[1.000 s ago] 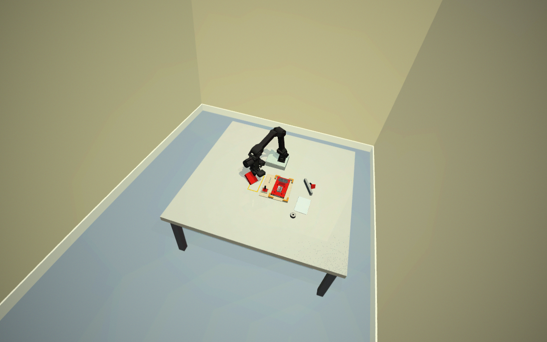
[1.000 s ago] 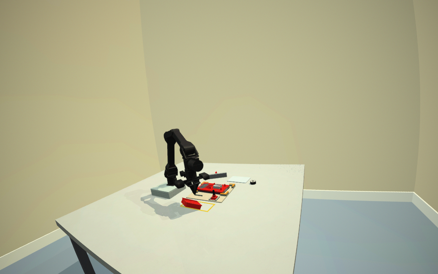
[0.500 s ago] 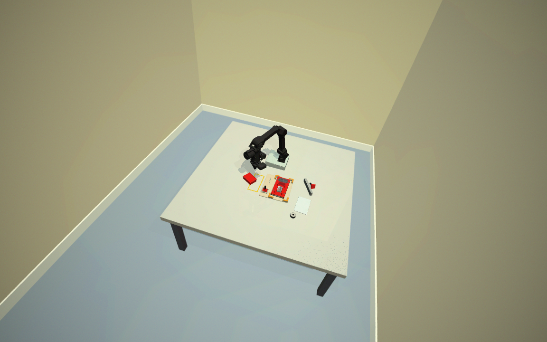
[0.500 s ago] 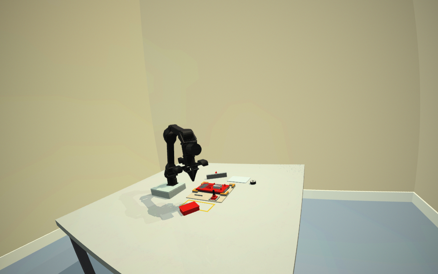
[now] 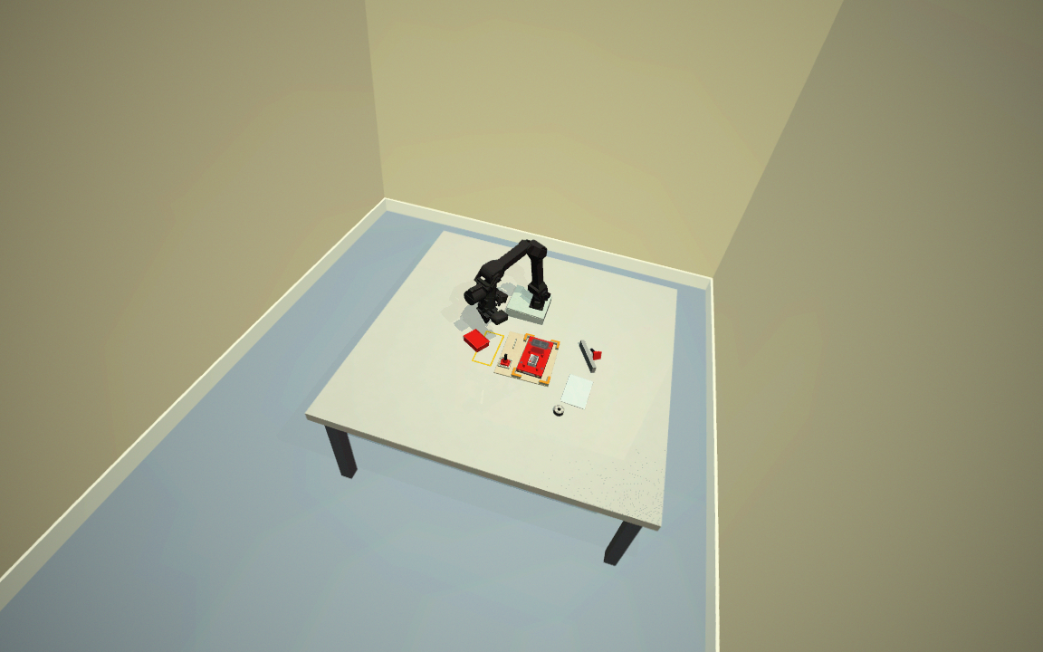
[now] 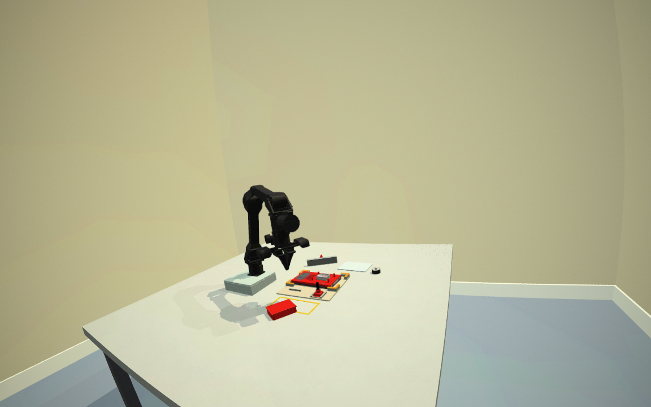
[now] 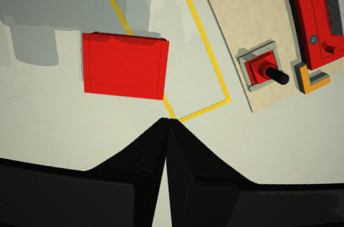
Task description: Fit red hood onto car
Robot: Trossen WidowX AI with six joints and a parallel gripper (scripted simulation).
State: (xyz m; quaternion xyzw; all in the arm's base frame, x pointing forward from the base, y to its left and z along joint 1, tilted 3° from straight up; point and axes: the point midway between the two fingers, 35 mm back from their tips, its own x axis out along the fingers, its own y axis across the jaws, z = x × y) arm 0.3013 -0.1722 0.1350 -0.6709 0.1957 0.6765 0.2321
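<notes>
Now: the red hood 2 cm behind my gripper tip, 4 cm to the right of it and 14 cm below it. The rest, counted from my gripper tip: pale sheet (11 cm ahead, 42 cm to the left, 15 cm below); grey engine block (3 cm ahead, 22 cm to the left, 13 cm below).
</notes>
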